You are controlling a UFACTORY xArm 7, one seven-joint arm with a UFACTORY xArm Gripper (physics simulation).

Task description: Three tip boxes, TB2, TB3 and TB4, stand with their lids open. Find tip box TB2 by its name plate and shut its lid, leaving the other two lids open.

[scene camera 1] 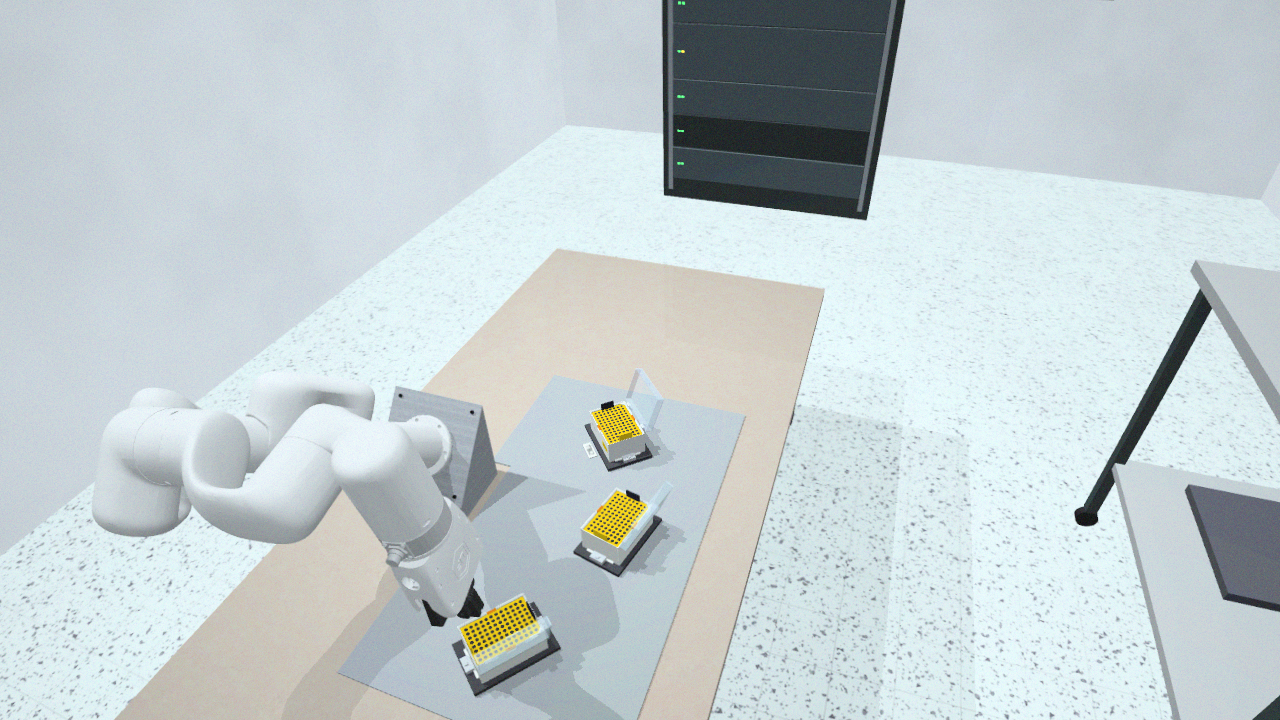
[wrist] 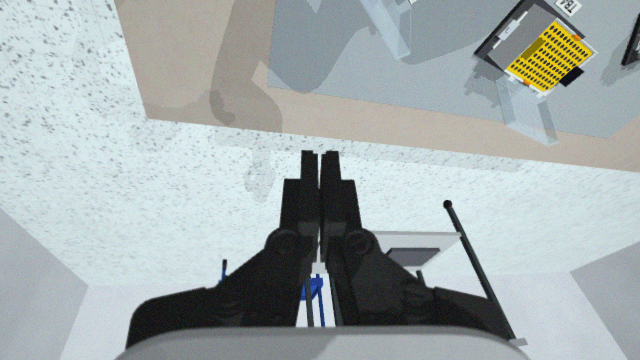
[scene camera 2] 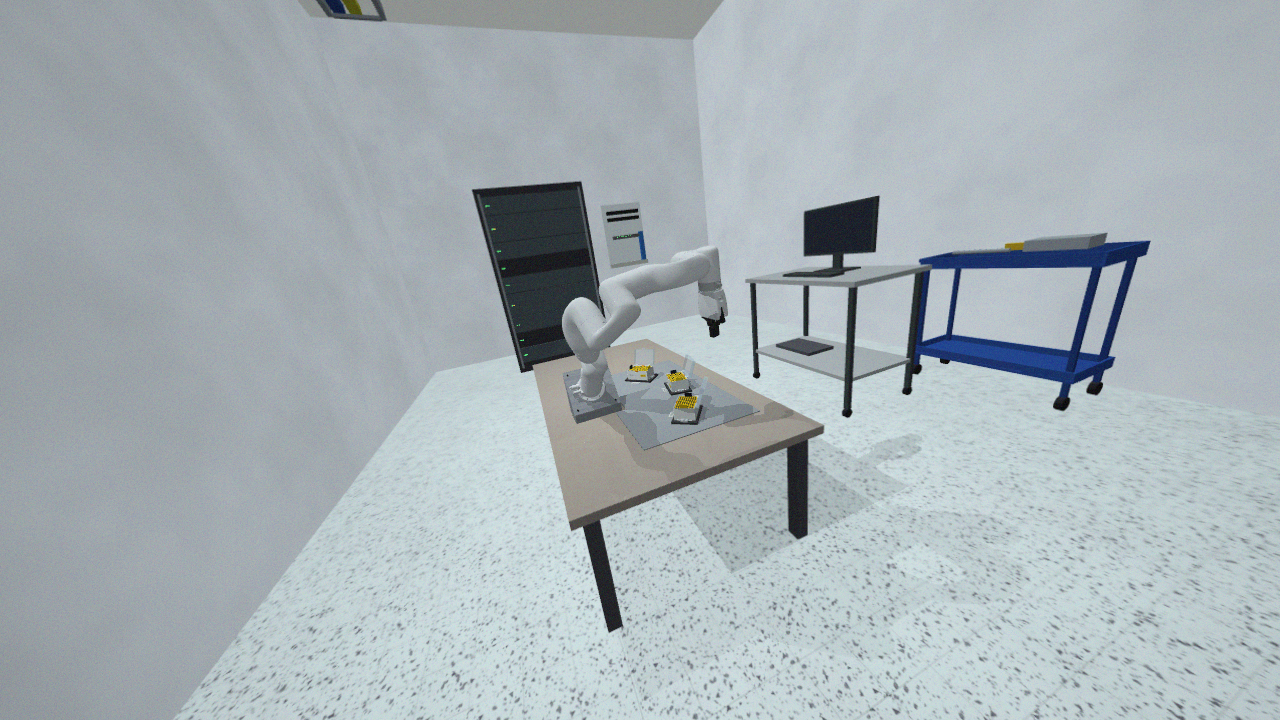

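Seen in the pictures: gripper, fingertip midpoint: [scene camera 1: 471,610] [wrist: 318,173] [scene camera 2: 714,336]; arm's base at its link origin: [scene camera 1: 425,446] [scene camera 2: 590,388].
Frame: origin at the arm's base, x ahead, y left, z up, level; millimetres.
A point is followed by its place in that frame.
Three tip boxes with yellow racks stand on the mat with clear lids open: a near box [scene camera 1: 501,628] @[z -56, x 330, y -279 mm] [scene camera 2: 686,404] @[z -56, x 323, y -298 mm], a middle box [scene camera 1: 615,519] @[z -56, x 420, y -2 mm] [scene camera 2: 677,380] @[z -51, x 402, y -53 mm] [wrist: 547,60] @[z -56, x 423, y -1 mm] and a far box [scene camera 1: 617,425] @[z -55, x 324, y 243 mm] [scene camera 2: 640,370] @[z -57, x 312, y 223 mm]. The name plate [wrist: 568,6] @[z -111, x 359, y 18 mm] beside the middle box reads TB4. A plate [scene camera 1: 589,450] @[z -111, x 271, y 202 mm] beside the far box is too small to read. TB2 cannot be told from these frames. The near box's open lid [wrist: 392,27] @[z 32, x 405, y -310 mm] shows at the wrist view's top. My gripper [scene camera 2: 713,329] @[z 229, x 412, y -407 mm] [wrist: 318,173] @[z 229, x 412, y -407 mm] is shut and empty, high above the boxes, pointing down.
The grey mat [scene camera 1: 532,411] @[z -113, x 85, y 280 mm] lies on the table [scene camera 1: 698,322] @[z -116, x 351, y 779 mm]. The arm's base block [scene camera 1: 471,474] @[z -35, x 110, y -9 mm] stands left of the mat. A side table [scene camera 2: 805,274] with a monitor [scene camera 2: 840,227] and a blue cart [scene camera 2: 1002,259] stand farther off. A server rack [scene camera 1: 765,53] stands behind.
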